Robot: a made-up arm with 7 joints. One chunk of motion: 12 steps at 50 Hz.
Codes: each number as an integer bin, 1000 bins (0 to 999) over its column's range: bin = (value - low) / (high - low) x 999, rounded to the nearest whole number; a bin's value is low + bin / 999 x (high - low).
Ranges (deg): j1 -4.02..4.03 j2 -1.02..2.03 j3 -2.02..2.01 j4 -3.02..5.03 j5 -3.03..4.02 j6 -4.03..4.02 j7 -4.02..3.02
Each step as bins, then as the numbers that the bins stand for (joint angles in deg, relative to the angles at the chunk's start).
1 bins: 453 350 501 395 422 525 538
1 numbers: -0.37 0.05 0.00 0.16 -0.05 0.20 -0.23
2 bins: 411 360 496 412 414 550 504
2 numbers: -0.71 0.08 -0.02 0.30 -0.11 0.40 -0.47
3 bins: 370 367 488 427 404 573 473
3 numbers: -1.04 0.10 -0.05 0.42 -0.18 0.59 -0.69
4 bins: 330 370 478 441 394 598 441
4 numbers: -1.36 0.11 -0.09 0.53 -0.25 0.79 -0.91
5 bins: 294 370 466 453 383 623 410
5 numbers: -1.65 0.11 -0.14 0.63 -0.33 0.99 -1.13
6 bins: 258 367 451 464 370 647 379
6 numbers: -1.94 0.10 -0.20 0.72 -0.42 1.18 -1.35
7 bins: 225 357 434 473 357 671 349
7 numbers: -2.21 0.07 -0.27 0.79 -0.51 1.38 -1.56
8 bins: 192 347 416 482 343 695 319
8 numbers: -2.47 0.04 -0.34 0.86 -0.61 1.57 -1.77
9 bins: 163 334 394 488 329 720 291
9 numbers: -2.71 0.00 -0.43 0.91 -0.71 1.77 -1.97
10 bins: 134 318 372 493 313 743 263
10 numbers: -2.94 -0.05 -0.52 0.95 -0.82 1.96 -2.17
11 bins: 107 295 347 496 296 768 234
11 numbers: -3.16 -0.12 -0.62 0.98 -0.94 2.16 -2.37
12 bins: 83 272 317 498 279 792 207
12 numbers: -3.35 -0.19 -0.74 0.99 -1.06 2.35 -2.56
